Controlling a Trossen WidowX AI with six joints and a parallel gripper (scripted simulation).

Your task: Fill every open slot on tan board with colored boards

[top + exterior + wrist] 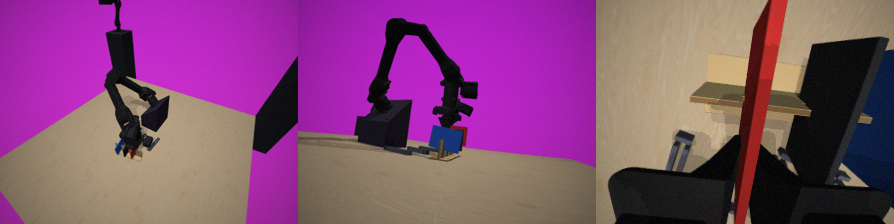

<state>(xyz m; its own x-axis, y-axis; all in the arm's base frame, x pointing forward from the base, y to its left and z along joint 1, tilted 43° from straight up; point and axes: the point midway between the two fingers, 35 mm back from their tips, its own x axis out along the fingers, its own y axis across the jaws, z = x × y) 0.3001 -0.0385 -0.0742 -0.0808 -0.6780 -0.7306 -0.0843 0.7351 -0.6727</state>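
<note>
My gripper tip is now 30 mm short of the red board. The rest, counted from my gripper tip: black board: 30 mm ahead, 50 mm to the right, 20 mm below; blue board: 30 mm ahead, 100 mm to the right, 20 mm below; tan board: 30 mm ahead, 50 mm to the right, 40 mm below.
</note>
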